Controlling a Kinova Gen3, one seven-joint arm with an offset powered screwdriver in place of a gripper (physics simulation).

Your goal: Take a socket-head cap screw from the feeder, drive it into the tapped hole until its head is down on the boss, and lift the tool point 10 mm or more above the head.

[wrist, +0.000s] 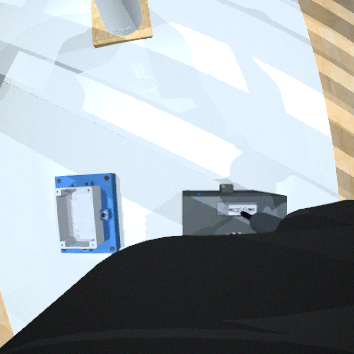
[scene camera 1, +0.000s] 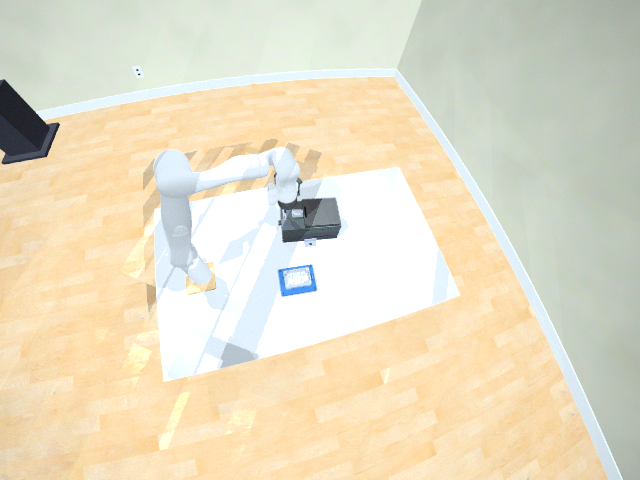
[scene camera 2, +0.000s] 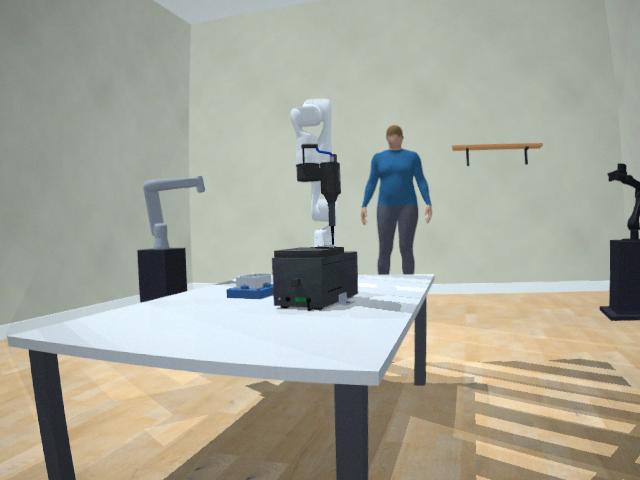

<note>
I see a black screw feeder [scene camera 2: 316, 279].
</note>
